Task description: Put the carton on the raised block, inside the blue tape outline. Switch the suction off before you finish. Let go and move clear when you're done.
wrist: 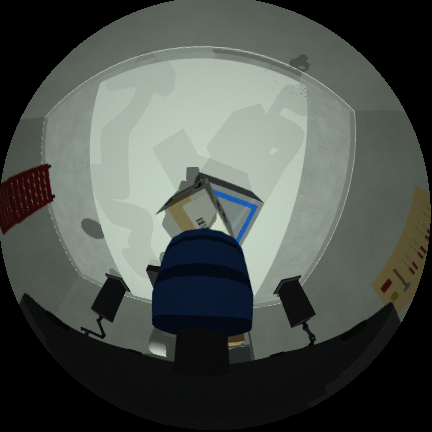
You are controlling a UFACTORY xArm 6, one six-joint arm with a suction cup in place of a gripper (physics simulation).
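Note:
The carton, with a tan stripe, a pale label and black bars, sits at the middle of the wrist view, with dark narrow faces along its upper edges. It covers the left part of the raised block. The blue tape outline shows to the carton's right, with its right corner and parts of two sides in view. The block's left part is hidden, and whether the carton rests flat on it cannot be told. My blue suction cup is open and hangs apart from the carton, hiding its lower part in the view.
The pale table carries broad arm shadows. A dark red slatted rack is at the far left and a tan board at the far right. Two black boxes on stands are at the lower left and lower right.

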